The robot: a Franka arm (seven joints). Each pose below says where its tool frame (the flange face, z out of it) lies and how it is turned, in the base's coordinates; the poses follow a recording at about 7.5 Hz.
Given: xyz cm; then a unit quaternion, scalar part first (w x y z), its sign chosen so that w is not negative.
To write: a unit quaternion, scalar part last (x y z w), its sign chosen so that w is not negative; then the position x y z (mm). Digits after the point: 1 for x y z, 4 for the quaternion.
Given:
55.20 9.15 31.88 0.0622 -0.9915 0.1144 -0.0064
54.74 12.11 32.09 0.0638 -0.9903 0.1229 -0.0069
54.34 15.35 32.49 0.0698 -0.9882 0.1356 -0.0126
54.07 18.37 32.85 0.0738 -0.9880 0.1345 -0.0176
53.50 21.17 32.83 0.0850 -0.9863 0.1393 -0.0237
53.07 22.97 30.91 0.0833 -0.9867 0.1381 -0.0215
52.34 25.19 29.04 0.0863 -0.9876 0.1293 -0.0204
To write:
-0.9915 0.1144 -0.0064 0.0622 552.0 91.5 318.8
-0.9903 0.1229 -0.0069 0.0638 547.4 121.1 320.9
-0.9882 0.1356 -0.0126 0.0698 543.4 153.5 324.9
-0.9880 0.1345 -0.0176 0.0738 540.7 183.7 328.5
-0.9863 0.1393 -0.0237 0.0850 535.0 211.7 328.3
-0.9867 0.1381 -0.0215 0.0833 530.7 229.7 309.1
-0.9876 0.1293 -0.0204 0.0863 523.4 251.9 290.4

